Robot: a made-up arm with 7 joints.
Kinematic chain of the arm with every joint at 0, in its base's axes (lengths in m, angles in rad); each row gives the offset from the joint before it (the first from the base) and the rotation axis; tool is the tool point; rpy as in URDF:
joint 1: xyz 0 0 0.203 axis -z
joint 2: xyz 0 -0.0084 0.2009 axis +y
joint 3: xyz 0 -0.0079 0.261 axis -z
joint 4: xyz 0 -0.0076 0.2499 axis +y
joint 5: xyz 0 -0.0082 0.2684 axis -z
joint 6: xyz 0 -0.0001 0.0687 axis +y
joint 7: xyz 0 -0.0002 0.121 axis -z
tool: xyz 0 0 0 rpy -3.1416 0 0
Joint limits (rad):
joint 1: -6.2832..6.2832
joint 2: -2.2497..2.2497
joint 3: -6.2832..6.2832
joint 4: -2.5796..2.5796
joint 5: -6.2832..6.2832
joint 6: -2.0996..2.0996
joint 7: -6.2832..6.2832
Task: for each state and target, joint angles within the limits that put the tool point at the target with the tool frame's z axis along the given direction. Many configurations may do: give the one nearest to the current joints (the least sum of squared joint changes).
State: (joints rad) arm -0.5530 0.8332 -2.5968 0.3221 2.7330 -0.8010 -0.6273
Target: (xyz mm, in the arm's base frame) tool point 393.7 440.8 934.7 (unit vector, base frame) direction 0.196 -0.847 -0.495
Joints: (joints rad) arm -0.1531 0.9406 -1.9781 1.1376 2.8413 -0.1997 -0.6273
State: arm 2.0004 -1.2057 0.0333 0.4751 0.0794 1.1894 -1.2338
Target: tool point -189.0 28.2 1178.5 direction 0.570 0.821 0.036
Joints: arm 1.6382 -0.3993 0.4537 0.7216 0.1291 1.2300 -1.2338
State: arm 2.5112 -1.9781 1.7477 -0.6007 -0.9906 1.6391 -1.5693
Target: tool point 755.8 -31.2 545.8 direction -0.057 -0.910 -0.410
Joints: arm 3.0293 -1.5726 2.0036 -0.8711 -0.9507 1.9718 -1.5693
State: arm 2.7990 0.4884 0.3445 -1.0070 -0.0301 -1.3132 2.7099
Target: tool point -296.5 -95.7 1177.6 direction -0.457 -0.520 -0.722
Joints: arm 2.6327 0.8175 -0.0022 -0.7827 -0.3264 -0.7967 2.7099
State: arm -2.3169 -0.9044 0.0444 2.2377 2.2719 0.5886 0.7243
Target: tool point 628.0 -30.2 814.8 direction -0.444 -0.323 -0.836
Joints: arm -2.8045 -1.5811 0.2837 1.4204 2.2500 0.2582 0.7243
